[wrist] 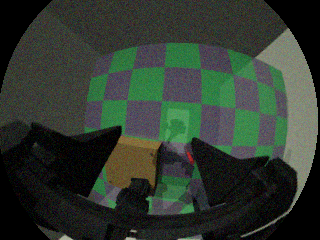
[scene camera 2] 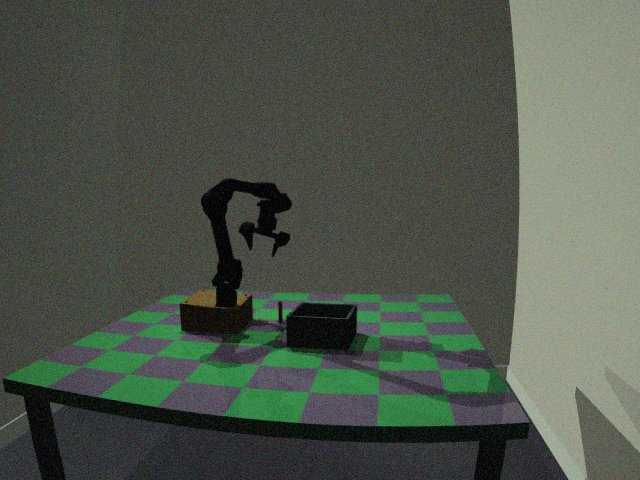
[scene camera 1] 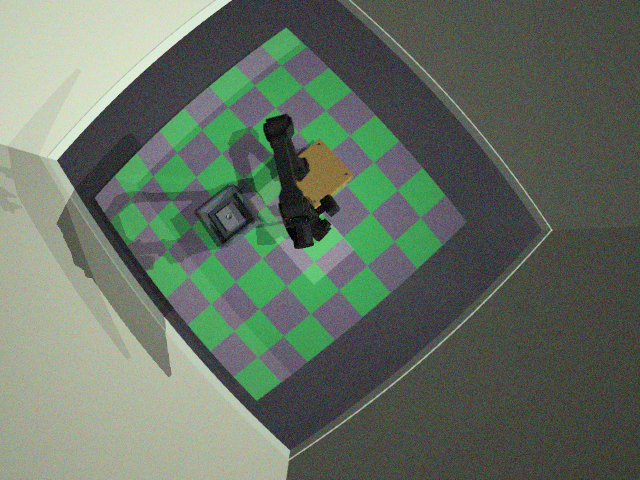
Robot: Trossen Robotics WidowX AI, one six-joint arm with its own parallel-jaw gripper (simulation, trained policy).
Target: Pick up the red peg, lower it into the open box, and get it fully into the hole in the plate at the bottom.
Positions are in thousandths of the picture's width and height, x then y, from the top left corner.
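There's a dark box (scene camera 2: 488,678), and you'd find the box in the other view as well (scene camera 1: 354,497). As for my gripper (scene camera 2: 409,528), it's in scene camera 1 too, the gripper (scene camera 1: 502,464), and the wrist view shows the gripper (wrist: 492,565) as well.
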